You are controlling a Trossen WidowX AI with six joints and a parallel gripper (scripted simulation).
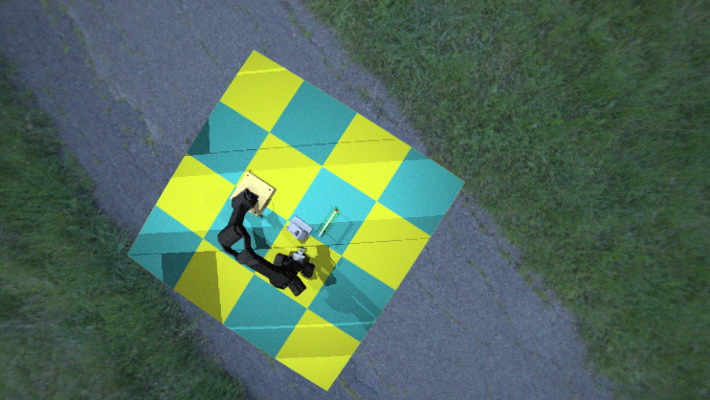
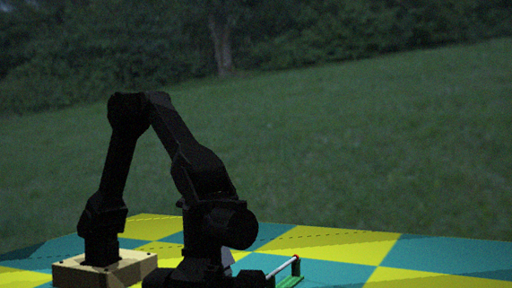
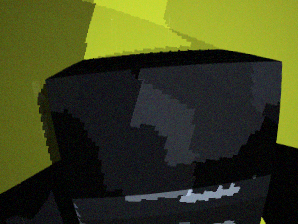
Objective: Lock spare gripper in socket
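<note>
My gripper tip is 15 cm to the right of the socket, 5 cm past it and 4 cm below it. The rest, counted from my gripper tip: green cradle (25 cm to the left, 6 cm ahead, 2 cm above); spare gripper (2 cm above, 1 cm to the left).
</note>
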